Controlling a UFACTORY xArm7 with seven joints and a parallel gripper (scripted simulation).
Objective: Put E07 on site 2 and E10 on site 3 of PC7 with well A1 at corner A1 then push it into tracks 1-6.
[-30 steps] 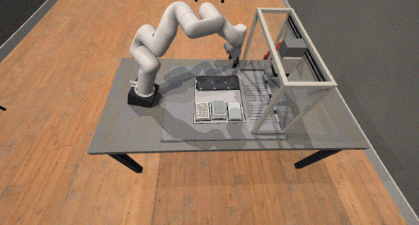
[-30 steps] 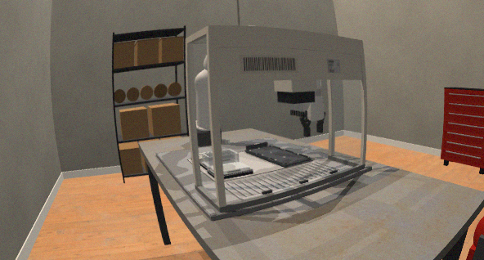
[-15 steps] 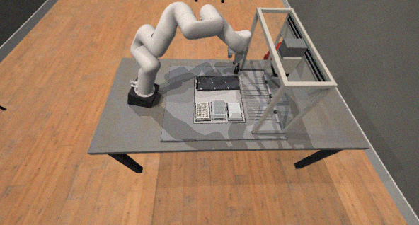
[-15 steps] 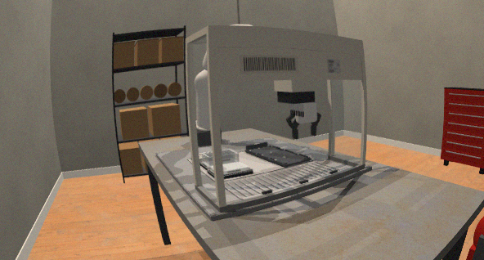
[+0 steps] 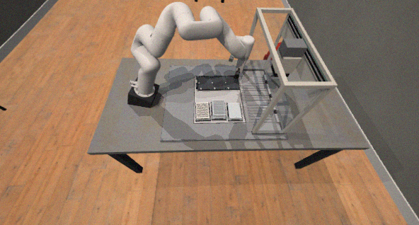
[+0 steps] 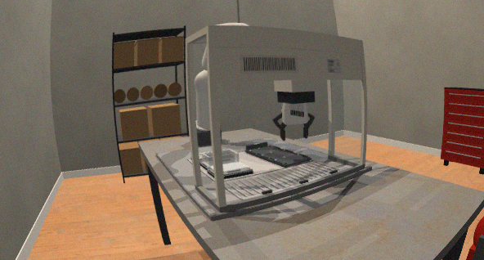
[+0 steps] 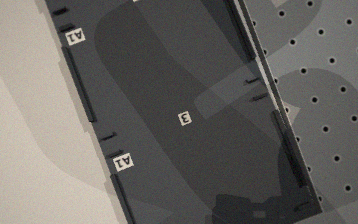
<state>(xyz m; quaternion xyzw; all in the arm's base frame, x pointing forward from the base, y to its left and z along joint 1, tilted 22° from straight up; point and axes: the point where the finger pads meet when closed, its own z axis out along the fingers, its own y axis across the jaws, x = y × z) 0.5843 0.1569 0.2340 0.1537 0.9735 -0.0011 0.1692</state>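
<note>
My hand is 26 cm to the left of the nest, 10 cm above it and 4 cm past it. Round my hand: dark plate carrier PC7 (13 cm behind, 9 cm below); deep-well block E07 (25 cm to the right, 14 cm behind, 7 cm below); frame post (42 cm to the right, 27 cm ahead, 14 cm above).
</note>
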